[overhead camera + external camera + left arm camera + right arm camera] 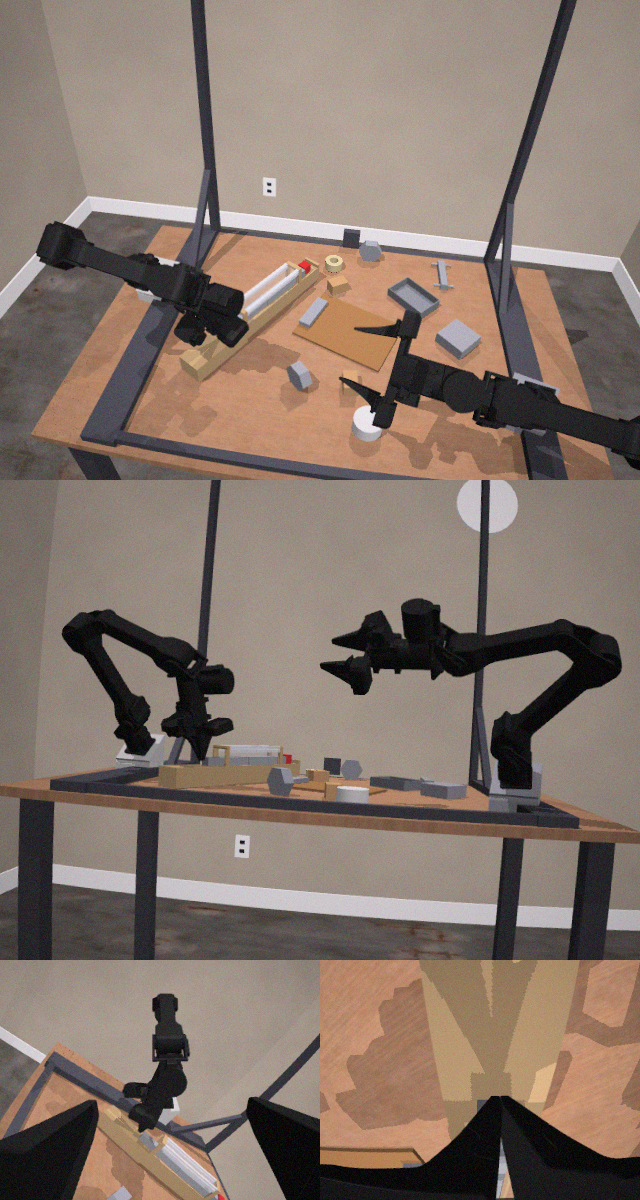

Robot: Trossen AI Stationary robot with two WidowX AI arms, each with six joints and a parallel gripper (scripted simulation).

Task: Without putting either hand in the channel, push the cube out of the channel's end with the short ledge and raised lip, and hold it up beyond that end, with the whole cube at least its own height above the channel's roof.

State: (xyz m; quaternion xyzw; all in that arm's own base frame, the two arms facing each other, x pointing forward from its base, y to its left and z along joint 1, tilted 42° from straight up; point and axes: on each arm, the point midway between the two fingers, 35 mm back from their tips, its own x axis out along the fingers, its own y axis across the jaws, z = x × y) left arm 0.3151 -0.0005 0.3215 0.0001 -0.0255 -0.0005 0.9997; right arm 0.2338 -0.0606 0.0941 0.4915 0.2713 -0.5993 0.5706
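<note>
Right now the red cube is 310 mm behind my right hand, 90 mm to the left of it and 30 mm below it. From my right hand the other things lie so: grey block: 270 mm behind, 530 mm to the left, 80 mm below; then grey tray: 370 mm behind, 390 mm to the left, 80 mm below.
</note>
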